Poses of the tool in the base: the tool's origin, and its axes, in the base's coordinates. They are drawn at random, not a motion.
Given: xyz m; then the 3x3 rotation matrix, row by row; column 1 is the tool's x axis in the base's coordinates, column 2 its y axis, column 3 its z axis. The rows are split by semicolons.
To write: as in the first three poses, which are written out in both.
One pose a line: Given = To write
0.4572 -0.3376 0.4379; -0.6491 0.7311 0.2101; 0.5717 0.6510 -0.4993; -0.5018 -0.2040 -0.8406 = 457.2 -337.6 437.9; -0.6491 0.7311 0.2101; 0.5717 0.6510 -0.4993; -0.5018 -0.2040 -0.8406
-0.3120 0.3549 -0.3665; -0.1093 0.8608 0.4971; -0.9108 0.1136 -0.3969; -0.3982 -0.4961 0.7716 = -312.0 354.9 -366.5; -0.1093 0.8608 0.4971; -0.9108 0.1136 -0.3969; -0.3982 -0.4961 0.7716
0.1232 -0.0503 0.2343; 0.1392 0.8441 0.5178; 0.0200 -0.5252 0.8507; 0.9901 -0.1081 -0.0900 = 123.2 -50.3 234.3; 0.1392 0.8441 0.5178; 0.0200 -0.5252 0.8507; 0.9901 -0.1081 -0.0900
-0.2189 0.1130 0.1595; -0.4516 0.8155 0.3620; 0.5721 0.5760 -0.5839; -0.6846 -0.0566 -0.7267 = -218.9 113.0 159.5; -0.4516 0.8155 0.3620; 0.5721 0.5760 -0.5839; -0.6846 -0.0566 -0.7267
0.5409 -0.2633 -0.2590; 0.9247 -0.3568 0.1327; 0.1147 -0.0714 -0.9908; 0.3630 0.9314 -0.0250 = 540.9 -263.3 -259.0; 0.9247 -0.3568 0.1327; 0.1147 -0.0714 -0.9908; 0.3630 0.9314 -0.0250
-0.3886 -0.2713 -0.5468; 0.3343 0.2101 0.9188; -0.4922 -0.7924 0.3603; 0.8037 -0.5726 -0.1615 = -388.6 -271.3 -546.8; 0.3343 0.2101 0.9188; -0.4922 -0.7924 0.3603; 0.8037 -0.5726 -0.1615
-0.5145 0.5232 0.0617; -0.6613 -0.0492 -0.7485; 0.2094 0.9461 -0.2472; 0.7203 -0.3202 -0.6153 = -514.5 523.2 61.7; -0.6613 -0.0492 -0.7485; 0.2094 0.9461 -0.2472; 0.7203 -0.3202 -0.6153
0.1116 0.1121 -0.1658; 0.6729 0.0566 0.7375; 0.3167 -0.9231 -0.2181; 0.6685 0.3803 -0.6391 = 111.6 112.1 -165.8; 0.6729 0.0566 0.7375; 0.3167 -0.9231 -0.2181; 0.6685 0.3803 -0.6391
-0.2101 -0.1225 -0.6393; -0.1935 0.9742 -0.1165; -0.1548 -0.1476 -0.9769; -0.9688 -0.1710 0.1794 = -210.1 -122.5 -639.3; -0.1935 0.9742 -0.1165; -0.1548 -0.1476 -0.9769; -0.9688 -0.1710 0.1794
